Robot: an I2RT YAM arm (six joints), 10 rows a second.
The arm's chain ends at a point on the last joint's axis. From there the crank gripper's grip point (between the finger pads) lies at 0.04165 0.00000 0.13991 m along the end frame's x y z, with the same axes.
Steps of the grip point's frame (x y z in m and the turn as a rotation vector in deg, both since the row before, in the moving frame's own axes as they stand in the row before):
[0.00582, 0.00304, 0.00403, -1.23, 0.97, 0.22]
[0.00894, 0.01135, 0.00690, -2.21, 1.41, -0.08]
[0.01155, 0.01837, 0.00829, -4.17, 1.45, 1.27]
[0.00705, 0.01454, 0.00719, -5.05, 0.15, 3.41]
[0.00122, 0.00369, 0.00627, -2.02, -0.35, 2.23]
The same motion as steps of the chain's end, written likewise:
[0.00346, -0.00012, 0.00479, -1.23, 0.97, 0.22]
[0.00551, 0.00604, 0.00807, -2.21, 1.41, -0.08]
[0.00815, 0.00728, 0.00979, -4.17, 1.45, 1.27]
[0.00712, -0.00025, 0.00795, -5.05, 0.15, 3.41]
[0.00220, -0.00285, 0.00613, -2.02, -0.35, 2.23]

